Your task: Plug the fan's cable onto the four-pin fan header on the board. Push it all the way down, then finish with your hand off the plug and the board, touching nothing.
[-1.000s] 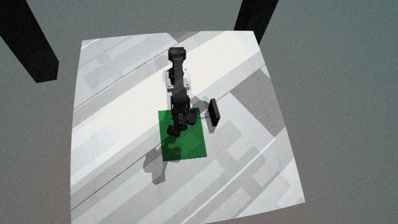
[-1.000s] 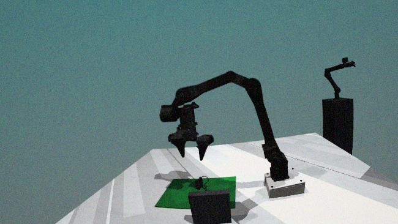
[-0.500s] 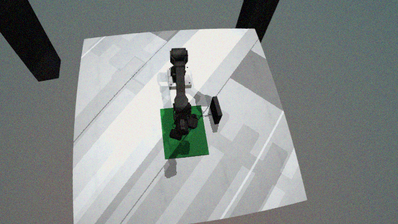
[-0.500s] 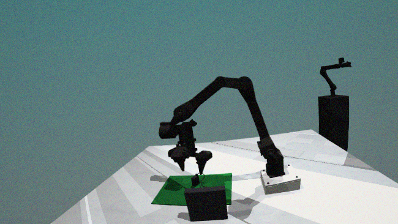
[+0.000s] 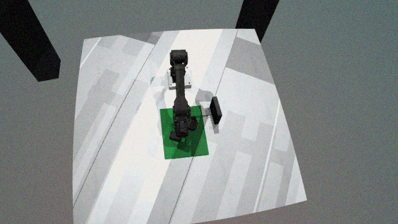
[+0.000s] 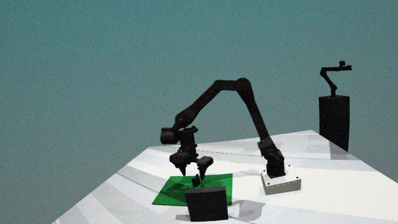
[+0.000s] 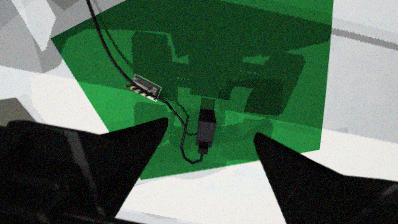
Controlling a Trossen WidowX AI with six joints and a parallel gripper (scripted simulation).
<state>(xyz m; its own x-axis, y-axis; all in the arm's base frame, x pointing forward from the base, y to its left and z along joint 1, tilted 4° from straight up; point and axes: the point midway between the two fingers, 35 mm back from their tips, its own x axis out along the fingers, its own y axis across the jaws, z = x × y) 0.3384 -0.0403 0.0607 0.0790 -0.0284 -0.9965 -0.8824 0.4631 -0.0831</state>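
My gripper tip is 2 cm above the black plug, 1 cm to the left of it and 1 cm past it. Also, from my gripper tip: whitish fan header: 7 cm behind, 6 cm to the left, 5 cm below; green board: 6 cm below, 2 cm to the left, 1 cm behind; black fan: 21 cm to the left, 8 cm behind, 1 cm above.
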